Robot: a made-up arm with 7 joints. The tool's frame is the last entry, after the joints.
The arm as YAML. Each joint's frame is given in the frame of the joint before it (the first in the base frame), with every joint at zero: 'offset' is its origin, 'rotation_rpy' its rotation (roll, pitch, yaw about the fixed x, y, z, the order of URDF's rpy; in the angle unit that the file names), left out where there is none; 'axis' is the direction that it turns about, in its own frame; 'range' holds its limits. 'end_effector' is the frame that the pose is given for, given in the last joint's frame.
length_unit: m
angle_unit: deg
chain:
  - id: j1
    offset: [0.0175, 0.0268, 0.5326]
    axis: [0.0, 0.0, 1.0]
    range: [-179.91, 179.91]
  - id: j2
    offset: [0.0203, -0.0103, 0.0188]
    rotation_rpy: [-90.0, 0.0, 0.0]
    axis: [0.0, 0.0, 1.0]
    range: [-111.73, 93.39]
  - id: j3
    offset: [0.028, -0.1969, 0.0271]
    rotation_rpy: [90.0, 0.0, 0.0]
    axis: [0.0, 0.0, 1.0]
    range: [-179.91, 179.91]
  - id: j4
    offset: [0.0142, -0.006, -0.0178]
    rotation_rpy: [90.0, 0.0, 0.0]
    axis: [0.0, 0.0, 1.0]
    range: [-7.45, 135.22]
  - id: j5
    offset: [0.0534, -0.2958, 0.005]
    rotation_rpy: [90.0, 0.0, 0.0]
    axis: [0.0, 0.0, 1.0]
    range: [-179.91, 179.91]
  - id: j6
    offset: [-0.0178, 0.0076, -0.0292]
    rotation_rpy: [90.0, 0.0, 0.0]
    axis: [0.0, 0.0, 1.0]
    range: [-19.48, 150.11]
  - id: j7
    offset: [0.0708, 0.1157, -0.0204]
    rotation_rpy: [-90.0, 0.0, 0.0]
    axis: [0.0, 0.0, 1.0]
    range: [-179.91, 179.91]
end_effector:
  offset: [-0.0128, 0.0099, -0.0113]
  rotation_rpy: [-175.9, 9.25, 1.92]
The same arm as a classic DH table. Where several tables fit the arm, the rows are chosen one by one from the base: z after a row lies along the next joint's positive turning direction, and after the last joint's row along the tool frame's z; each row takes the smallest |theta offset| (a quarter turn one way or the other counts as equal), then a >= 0, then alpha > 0; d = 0 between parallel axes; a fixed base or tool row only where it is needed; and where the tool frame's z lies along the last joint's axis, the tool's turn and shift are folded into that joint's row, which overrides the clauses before.
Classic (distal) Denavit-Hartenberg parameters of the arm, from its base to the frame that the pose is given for. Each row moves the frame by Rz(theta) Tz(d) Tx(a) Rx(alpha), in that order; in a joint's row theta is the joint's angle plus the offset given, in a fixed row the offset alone. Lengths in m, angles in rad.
base (fixed): theta_offset 0.9923  d 0  a 0.032  alpha 0
j1: theta_offset -0.9923  d 0.5514  a 0.0203  alpha -1.5708
j2: theta_offset 0  d 0.0168  a 0.028  alpha 1.5708
j3: theta_offset 0  d 0.1791  a 0.0142  alpha 1.5708
j4: theta_offset 0  d 0.011  a 0.0534  alpha 1.5708
j5: theta_offset 0  d 0.2666  a -0.0178  alpha 1.5708
j6: theta_offset 0  d -0.028  a 0.0708  alpha -1.5708
j7: theta_offset 1.1848  d 0.1918  a 0.0044  alpha -2.9651
tool (fixed): theta_offset 1.1571  d 0.0888  a 0  alpha 0
Joint limits (rad, base to tool): -3.14..3.14 -1.9501..1.63 -3.14..3.14 -0.13..2.36 -3.14..3.14 -0.34..2.6199 -3.14..3.14

